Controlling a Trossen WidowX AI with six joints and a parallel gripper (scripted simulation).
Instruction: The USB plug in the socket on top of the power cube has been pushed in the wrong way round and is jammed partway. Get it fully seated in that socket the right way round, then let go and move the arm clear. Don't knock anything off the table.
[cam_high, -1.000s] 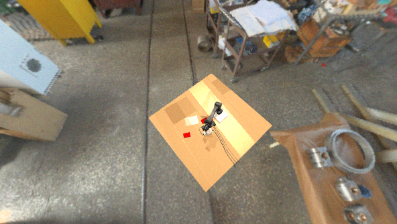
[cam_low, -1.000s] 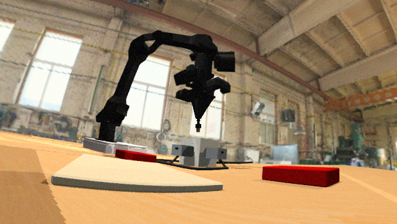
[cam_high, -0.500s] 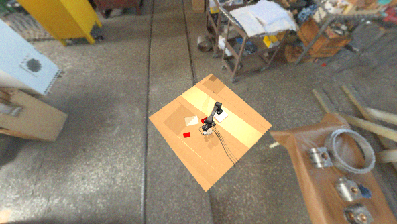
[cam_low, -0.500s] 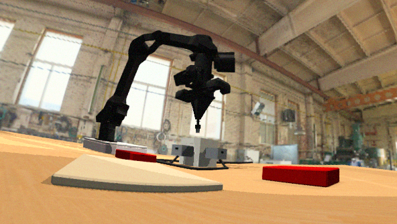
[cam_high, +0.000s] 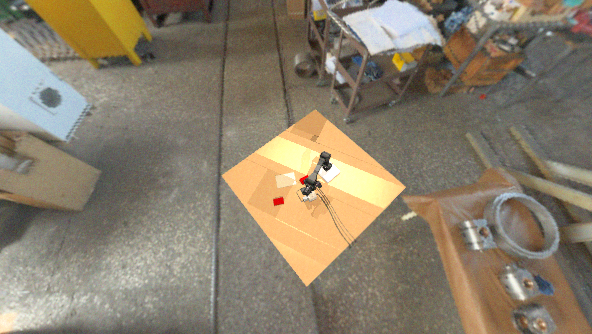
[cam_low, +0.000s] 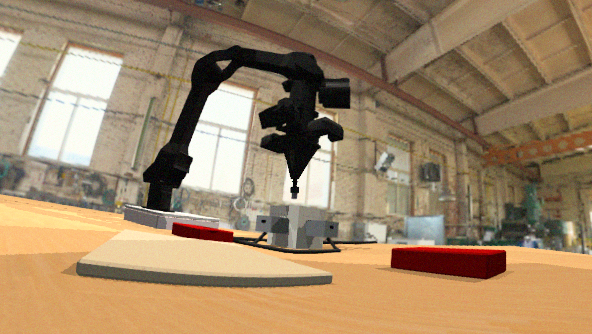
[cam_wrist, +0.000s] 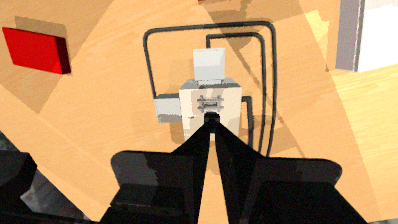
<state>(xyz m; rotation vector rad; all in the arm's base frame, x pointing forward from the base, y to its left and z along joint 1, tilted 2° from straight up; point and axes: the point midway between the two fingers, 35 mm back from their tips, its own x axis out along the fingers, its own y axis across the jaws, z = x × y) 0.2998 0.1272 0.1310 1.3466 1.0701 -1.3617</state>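
My gripper tip is 2 cm above the USB plug. Also, from my gripper tip: flat white plate: 10 cm ahead, 27 cm to the right, 13 cm below; USB socket: 6 cm below.
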